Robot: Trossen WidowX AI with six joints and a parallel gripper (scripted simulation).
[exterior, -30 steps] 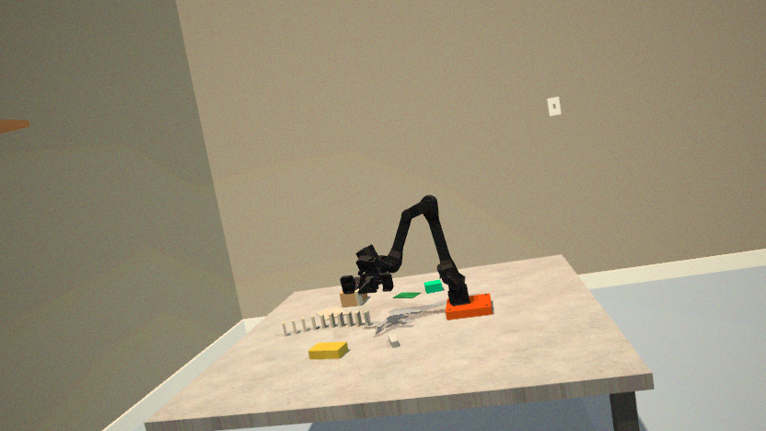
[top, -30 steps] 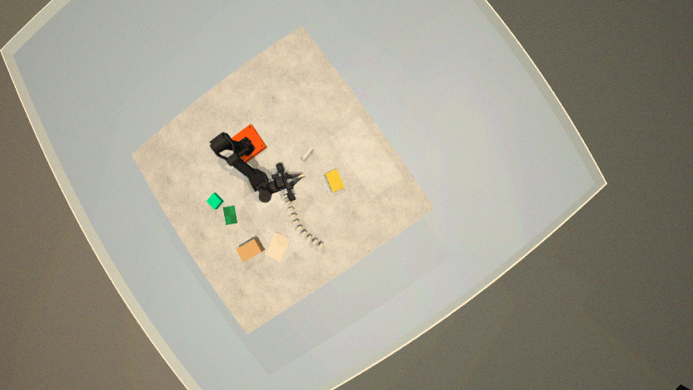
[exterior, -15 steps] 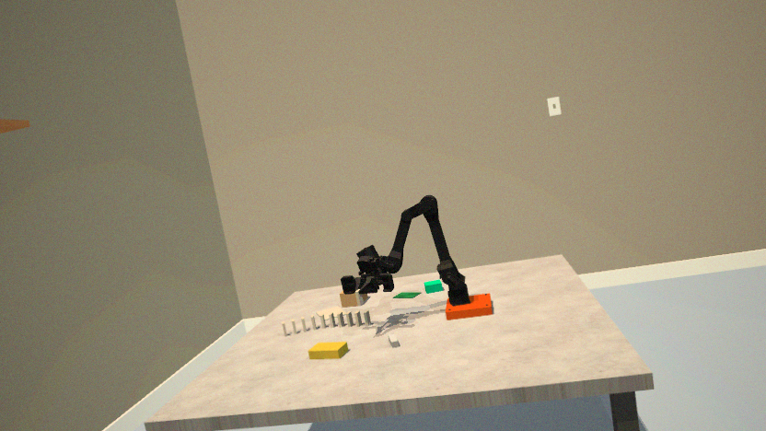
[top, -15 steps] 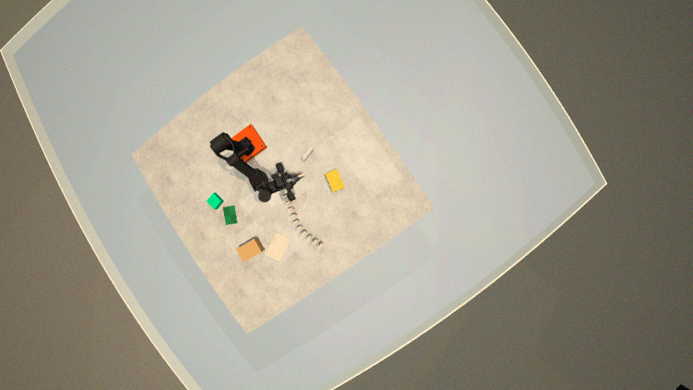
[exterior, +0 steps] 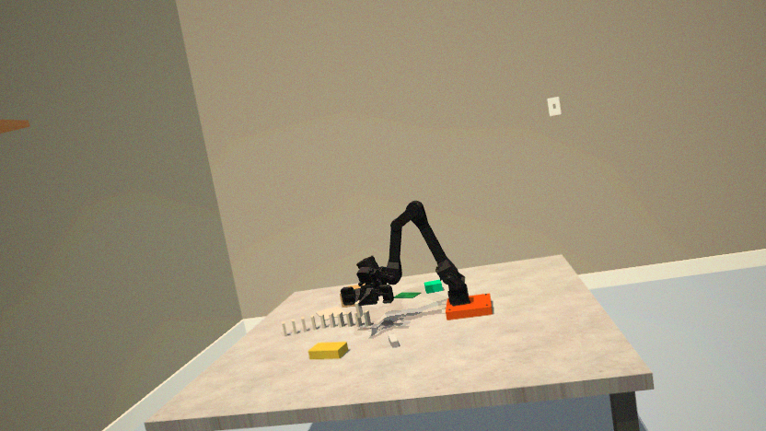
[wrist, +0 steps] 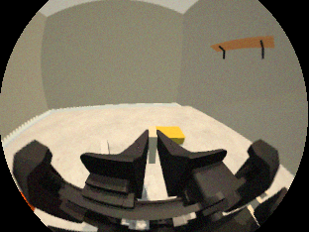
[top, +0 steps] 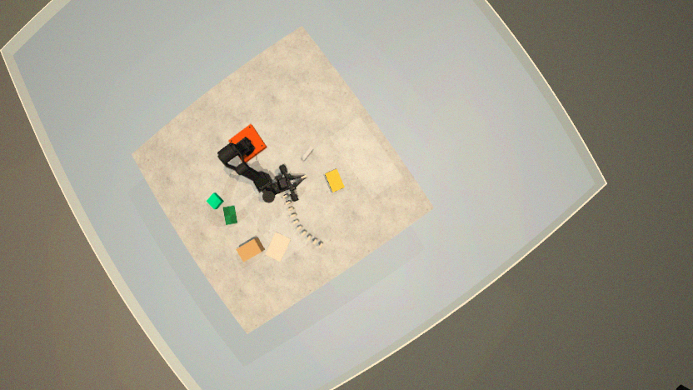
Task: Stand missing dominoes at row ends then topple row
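Right now the yellow block is 11 cm below my gripper tip, 11 cm ahead of it and 9 cm to the left of it. Round my gripper tip: cream flat tile: 39 cm to the right, 14 cm ahead, 12 cm below; then green flat tile: 46 cm to the right, 18 cm behind, 12 cm below; then tan box: 50 cm to the right, 9 cm below, 4 cm ahead.
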